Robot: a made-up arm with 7 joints. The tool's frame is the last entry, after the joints. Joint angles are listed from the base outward.
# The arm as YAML. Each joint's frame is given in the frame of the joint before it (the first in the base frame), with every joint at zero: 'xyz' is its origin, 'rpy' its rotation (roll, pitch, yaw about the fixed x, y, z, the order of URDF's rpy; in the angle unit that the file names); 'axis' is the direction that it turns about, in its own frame. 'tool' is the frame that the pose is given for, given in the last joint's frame.
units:
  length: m
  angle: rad
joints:
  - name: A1
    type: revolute
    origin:
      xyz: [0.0, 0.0, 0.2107]
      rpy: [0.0, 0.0, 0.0]
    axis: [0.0, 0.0, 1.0]
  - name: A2
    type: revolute
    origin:
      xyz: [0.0, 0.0, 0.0]
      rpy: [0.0, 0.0, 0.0]
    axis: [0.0, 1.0, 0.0]
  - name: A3
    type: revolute
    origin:
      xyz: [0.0, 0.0, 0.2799]
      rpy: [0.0, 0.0, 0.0]
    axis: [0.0, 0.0, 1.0]
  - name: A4
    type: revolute
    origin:
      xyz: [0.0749, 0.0, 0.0]
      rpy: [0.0, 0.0, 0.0]
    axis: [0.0, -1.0, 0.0]
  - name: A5
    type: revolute
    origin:
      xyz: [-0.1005, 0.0, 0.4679]
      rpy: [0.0, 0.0, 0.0]
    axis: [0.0, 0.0, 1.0]
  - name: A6
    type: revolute
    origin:
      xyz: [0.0, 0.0, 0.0]
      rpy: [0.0, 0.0, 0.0]
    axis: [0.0, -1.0, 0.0]
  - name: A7
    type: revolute
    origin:
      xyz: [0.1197, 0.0, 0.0]
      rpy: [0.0, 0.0, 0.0]
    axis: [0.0, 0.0, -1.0]
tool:
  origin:
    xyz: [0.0, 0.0, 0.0]
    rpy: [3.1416, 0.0, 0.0]
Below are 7 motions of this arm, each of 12 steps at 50 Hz.
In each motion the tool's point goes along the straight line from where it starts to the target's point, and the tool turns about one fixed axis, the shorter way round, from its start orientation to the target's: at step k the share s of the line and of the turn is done. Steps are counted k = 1, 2, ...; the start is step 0. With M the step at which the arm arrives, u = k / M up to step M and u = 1 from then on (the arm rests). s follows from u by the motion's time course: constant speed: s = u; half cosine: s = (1 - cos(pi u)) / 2; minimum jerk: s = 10 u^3 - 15 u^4 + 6 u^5.
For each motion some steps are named. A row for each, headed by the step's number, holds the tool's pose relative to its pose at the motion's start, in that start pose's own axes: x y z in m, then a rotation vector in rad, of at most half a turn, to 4 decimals.
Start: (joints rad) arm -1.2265 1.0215 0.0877 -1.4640 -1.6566 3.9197 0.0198
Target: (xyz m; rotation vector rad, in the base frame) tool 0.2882 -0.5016 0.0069 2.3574 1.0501 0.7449
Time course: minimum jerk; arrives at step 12
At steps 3, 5, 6, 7, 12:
3: -0.0037 -0.0040 0.0005 0.0147 -0.0281 -0.0194
5: -0.0123 -0.0134 0.0017 0.0493 -0.0942 -0.0651
6: -0.0177 -0.0193 0.0024 0.0711 -0.1359 -0.0939
7: -0.0232 -0.0253 0.0031 0.0929 -0.1776 -0.1227
12: -0.0354 -0.0387 0.0048 0.1421 -0.2718 -0.1878

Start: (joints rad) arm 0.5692 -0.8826 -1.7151 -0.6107 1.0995 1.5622 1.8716
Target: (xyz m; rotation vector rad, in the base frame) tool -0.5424 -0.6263 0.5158 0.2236 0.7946 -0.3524
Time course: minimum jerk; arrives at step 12
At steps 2, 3, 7, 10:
2: 0.0028 0.0008 -0.0080 0.0134 -0.0080 0.0026
3: 0.0082 0.0023 -0.0234 0.0391 -0.0234 0.0077
7: 0.0517 0.0145 -0.1478 0.2466 -0.1474 0.0485
10: 0.0763 0.0215 -0.2182 0.3641 -0.2176 0.0716

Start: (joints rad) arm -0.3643 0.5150 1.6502 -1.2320 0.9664 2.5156 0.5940
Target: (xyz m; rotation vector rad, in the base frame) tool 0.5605 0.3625 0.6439 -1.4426 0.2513 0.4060
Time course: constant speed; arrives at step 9
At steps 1, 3, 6, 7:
1: 0.0084 0.0048 -0.0052 -0.0077 0.0150 0.0060
3: 0.0252 0.0143 -0.0156 -0.0231 0.0449 0.0180
6: 0.0503 0.0287 -0.0312 -0.0462 0.0898 0.0360
7: 0.0587 0.0335 -0.0364 -0.0539 0.1047 0.0420

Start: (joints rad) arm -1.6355 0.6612 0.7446 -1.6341 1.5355 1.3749 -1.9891
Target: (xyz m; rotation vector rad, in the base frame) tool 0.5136 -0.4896 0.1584 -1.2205 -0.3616 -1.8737
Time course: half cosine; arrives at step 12
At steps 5, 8, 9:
5: -0.0370 -0.0082 0.0420 0.0102 -0.0002 0.0622
8: -0.0750 -0.0166 0.0850 0.0205 -0.0005 0.1258
9: -0.0853 -0.0189 0.0968 0.0234 -0.0006 0.1432

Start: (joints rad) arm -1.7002 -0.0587 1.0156 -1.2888 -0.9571 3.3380 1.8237
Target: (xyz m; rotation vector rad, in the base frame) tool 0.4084 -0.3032 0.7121 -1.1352 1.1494 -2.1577
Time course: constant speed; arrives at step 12
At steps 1, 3, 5, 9, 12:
1: 0.0012 0.0118 0.0014 -0.0072 -0.0029 0.0257
3: 0.0035 0.0353 0.0041 -0.0217 -0.0088 0.0770
5: 0.0059 0.0588 0.0069 -0.0362 -0.0146 0.1283
9: 0.0106 0.1058 0.0124 -0.0652 -0.0263 0.2310
12: 0.0141 0.1411 0.0166 -0.0869 -0.0350 0.3079

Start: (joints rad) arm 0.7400 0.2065 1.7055 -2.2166 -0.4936 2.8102 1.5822
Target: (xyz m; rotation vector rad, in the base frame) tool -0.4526 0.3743 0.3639 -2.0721 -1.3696 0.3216
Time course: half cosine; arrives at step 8
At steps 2, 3, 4, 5, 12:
2: 0.0023 0.0025 -0.0001 0.0066 -0.0043 0.0089
3: 0.0049 0.0052 -0.0002 0.0139 -0.0090 0.0187
4: 0.0079 0.0084 -0.0003 0.0225 -0.0146 0.0303
5: 0.0109 0.0116 -0.0004 0.0312 -0.0203 0.0418
12: 0.0158 0.0168 -0.0006 0.0451 -0.0293 0.0605

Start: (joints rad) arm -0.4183 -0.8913 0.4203 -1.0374 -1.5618 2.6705 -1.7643
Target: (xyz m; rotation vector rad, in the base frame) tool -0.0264 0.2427 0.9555 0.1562 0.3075 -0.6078
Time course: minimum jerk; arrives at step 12
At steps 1, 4, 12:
1: 0.0006 -0.0004 0.0004 0.0000 0.0006 -0.0011
4: 0.0234 -0.0157 0.0164 0.0017 0.0229 -0.0447
12: 0.1115 -0.0747 0.0780 0.0083 0.1093 -0.2132

